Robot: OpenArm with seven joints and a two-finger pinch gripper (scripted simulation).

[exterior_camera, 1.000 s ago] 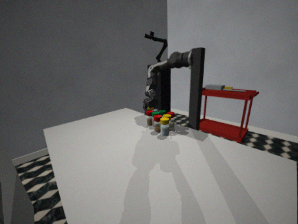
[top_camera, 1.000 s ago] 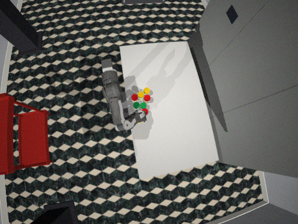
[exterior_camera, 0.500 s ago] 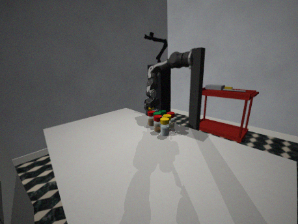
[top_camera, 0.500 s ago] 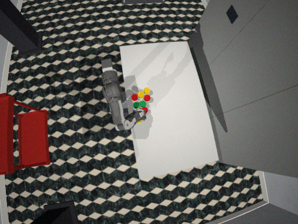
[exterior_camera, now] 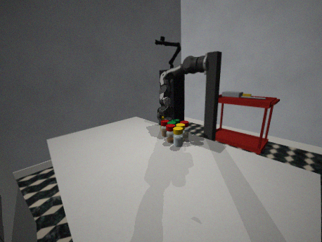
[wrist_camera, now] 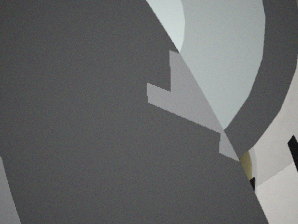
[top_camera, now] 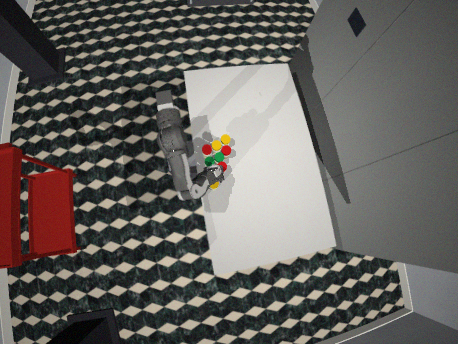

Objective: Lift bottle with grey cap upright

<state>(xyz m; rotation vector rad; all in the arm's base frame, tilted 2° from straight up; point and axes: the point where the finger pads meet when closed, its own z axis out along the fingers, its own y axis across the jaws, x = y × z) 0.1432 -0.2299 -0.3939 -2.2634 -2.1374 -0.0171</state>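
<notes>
The grey-capped bottle is 3 cm to the left of my hand and 1 cm below it. Also, from my hand: yellow-capped bottle: 1 cm behind, 3 cm to the right, 1 cm below; then red-capped bottle: 10 cm ahead, 14 cm to the left, 1 cm below.
</notes>
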